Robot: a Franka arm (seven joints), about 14 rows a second.
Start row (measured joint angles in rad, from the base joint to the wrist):
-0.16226 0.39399 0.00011 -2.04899 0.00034 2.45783 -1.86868
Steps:
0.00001 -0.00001 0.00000 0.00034 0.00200 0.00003 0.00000
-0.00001 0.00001 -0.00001 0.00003 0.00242 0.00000 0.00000
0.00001 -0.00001 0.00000 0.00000 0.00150 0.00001 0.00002
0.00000 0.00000 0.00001 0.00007 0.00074 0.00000 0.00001
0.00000 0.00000 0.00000 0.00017 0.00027 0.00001 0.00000
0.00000 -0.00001 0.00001 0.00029 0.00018 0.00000 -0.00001
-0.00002 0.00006 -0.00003 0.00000 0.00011 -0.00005 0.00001
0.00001 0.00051 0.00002 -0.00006 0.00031 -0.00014 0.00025
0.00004 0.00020 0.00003 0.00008 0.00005 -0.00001 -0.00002
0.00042 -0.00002 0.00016 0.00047 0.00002 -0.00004 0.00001
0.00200 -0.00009 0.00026 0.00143 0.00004 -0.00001 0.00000
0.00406 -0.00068 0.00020 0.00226 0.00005 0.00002 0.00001
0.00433 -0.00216 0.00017 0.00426 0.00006 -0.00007 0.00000
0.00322 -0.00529 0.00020 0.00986 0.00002 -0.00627 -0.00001
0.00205 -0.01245 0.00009 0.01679 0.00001 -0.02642 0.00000
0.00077 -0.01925 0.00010 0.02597 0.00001 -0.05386 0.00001
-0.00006 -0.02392 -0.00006 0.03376 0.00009 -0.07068 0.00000
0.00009 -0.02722 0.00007 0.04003 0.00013 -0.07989 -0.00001
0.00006 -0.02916 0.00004 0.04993 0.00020 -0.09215 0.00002
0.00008 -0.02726 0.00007 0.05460 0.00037 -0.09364 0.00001
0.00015 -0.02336 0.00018 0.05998 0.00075 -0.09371 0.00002
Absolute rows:
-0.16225 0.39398 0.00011 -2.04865 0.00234 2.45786 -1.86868
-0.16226 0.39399 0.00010 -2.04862 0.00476 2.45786 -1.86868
-0.16225 0.39398 0.00010 -2.04862 0.00626 2.45787 -1.86866
-0.16225 0.39398 0.00011 -2.04855 0.00700 2.45787 -1.86865
-0.16225 0.39398 0.00011 -2.04838 0.00727 2.45788 -1.86865
-0.16225 0.39397 0.00012 -2.04809 0.00745 2.45788 -1.86866
-0.16227 0.39403 0.00009 -2.04809 0.00756 2.45783 -1.86865
-0.16226 0.39454 0.00011 -2.04815 0.00787 2.45769 -1.86840
-0.16222 0.39474 0.00014 -2.04807 0.00792 2.45768 -1.86842
-0.16180 0.39472 0.00030 -2.04760 0.00794 2.45764 -1.86841
-0.15980 0.39463 0.00056 -2.04617 0.00798 2.45763 -1.86841
-0.15574 0.39395 0.00076 -2.04391 0.00803 2.45765 -1.86840
-0.15141 0.39179 0.00093 -2.03965 0.00809 2.45758 -1.86840
-0.14819 0.38650 0.00113 -2.02979 0.00811 2.45131 -1.86841
-0.14614 0.37405 0.00122 -2.01300 0.00812 2.42489 -1.86841
-0.14537 0.35480 0.00132 -1.98703 0.00813 2.37103 -1.86840
-0.14543 0.33088 0.00126 -1.95327 0.00822 2.30035 -1.86840
-0.14534 0.30366 0.00133 -1.91324 0.00835 2.22046 -1.86841
-0.14528 0.27450 0.00137 -1.86331 0.00855 2.12831 -1.86839
-0.14520 0.24724 0.00144 -1.80871 0.00892 2.03467 -1.86838
-0.14505 0.22388 0.00162 -1.74873 0.00967 1.94096 -1.86836

